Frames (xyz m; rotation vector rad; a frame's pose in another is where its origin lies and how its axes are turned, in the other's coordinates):
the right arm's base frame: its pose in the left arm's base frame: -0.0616 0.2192 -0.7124 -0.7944 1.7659 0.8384
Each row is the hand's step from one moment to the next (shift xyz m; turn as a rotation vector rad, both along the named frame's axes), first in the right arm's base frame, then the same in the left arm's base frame.
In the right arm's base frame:
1: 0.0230 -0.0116 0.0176 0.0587 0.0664 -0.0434
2: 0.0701 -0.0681 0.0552 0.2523 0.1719 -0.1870
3: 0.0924 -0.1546 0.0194 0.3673 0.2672 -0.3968
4: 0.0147 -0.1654 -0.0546 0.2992 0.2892 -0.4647
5: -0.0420 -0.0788 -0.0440 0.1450 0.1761 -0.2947
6: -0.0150 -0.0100 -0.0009 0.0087 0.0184 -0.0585
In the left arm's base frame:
1: 0.0113 0.0051 -0.0286 -0.0932 -0.0076 -0.0316
2: 0.0619 -0.0011 -0.0936 -0.3080 -0.0949 -0.1560
3: 0.1083 -0.0810 -0.1205 -0.5235 -0.2318 -0.1898
4: 0.1040 -0.1375 -0.0287 -0.5545 -0.2666 -0.1029
5: 0.0554 -0.0737 0.0375 -0.3323 -0.1670 -0.0243
6: 0.0122 -0.0042 0.0126 -0.0464 -0.0395 0.0112

